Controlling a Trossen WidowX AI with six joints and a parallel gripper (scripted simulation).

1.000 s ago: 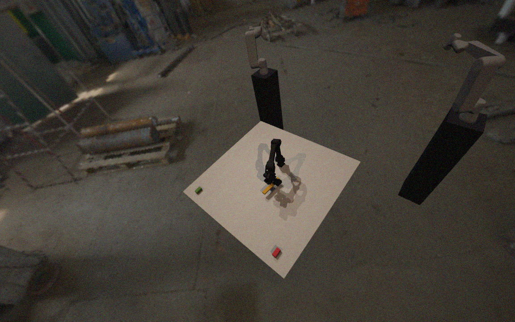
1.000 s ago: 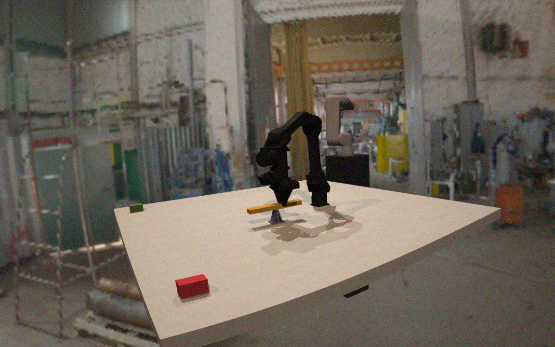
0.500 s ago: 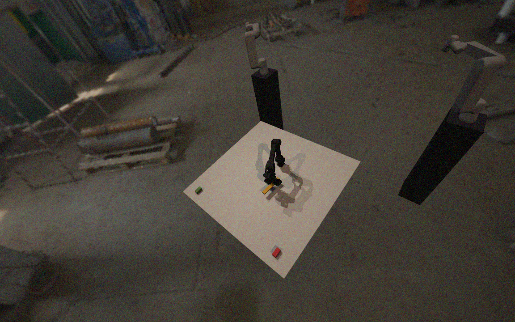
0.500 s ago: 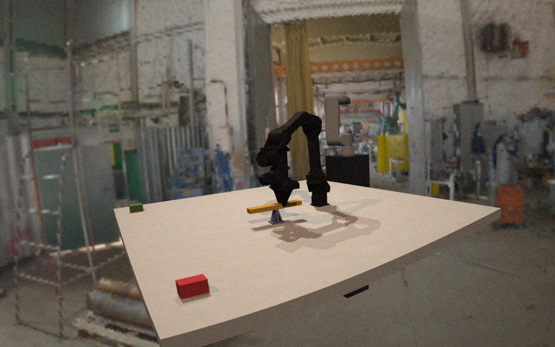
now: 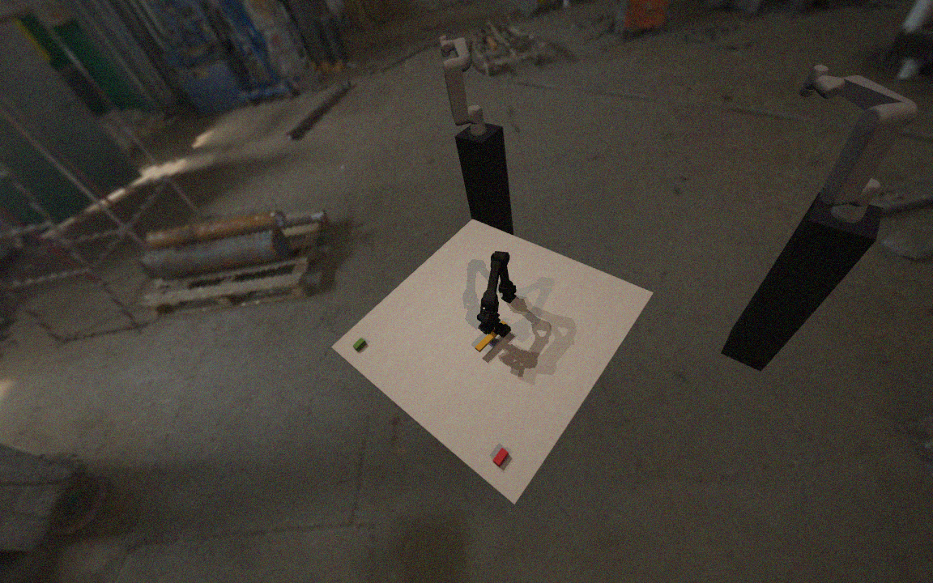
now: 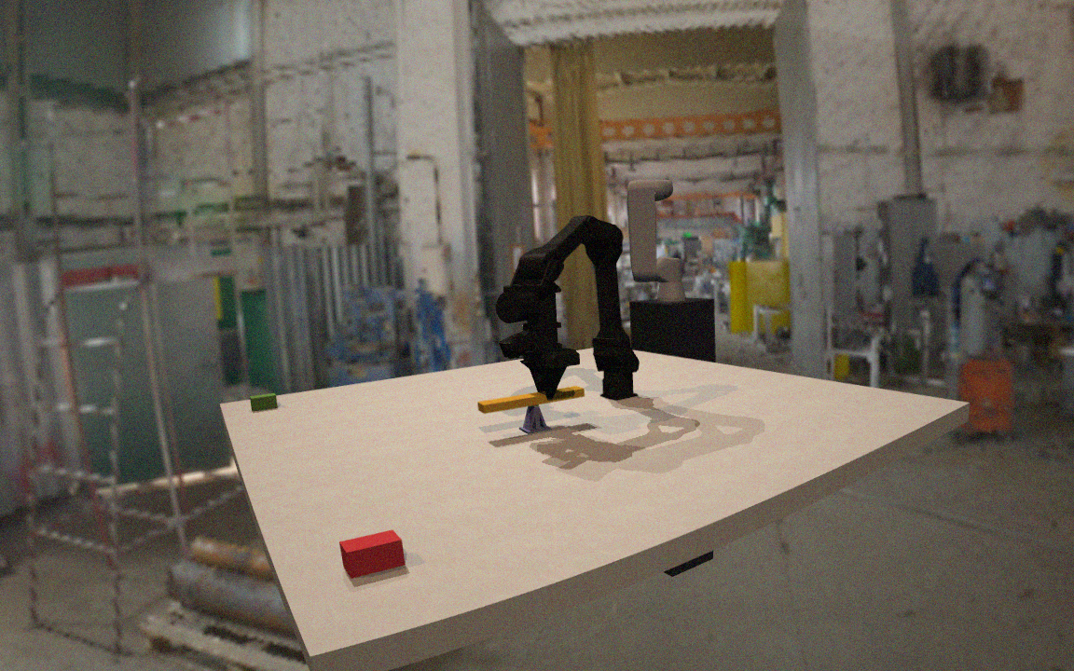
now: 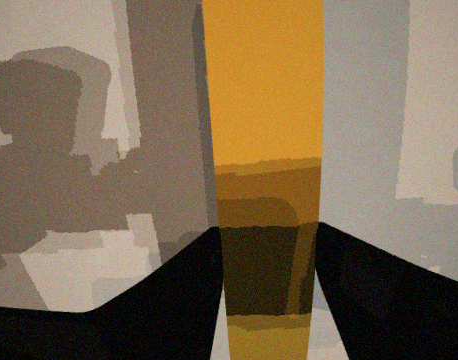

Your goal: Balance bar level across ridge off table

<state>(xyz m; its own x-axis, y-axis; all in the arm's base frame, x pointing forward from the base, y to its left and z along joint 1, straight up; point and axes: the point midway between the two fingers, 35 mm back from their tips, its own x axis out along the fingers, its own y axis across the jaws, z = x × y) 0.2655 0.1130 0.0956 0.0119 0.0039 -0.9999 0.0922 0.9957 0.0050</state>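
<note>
The bar is 30 mm ahead of my gripper tip. The rest, counted from my gripper tip: green block: 470 mm ahead, 610 mm to the right, 40 mm below; then red block: 470 mm ahead, 390 mm to the left, 40 mm below.
</note>
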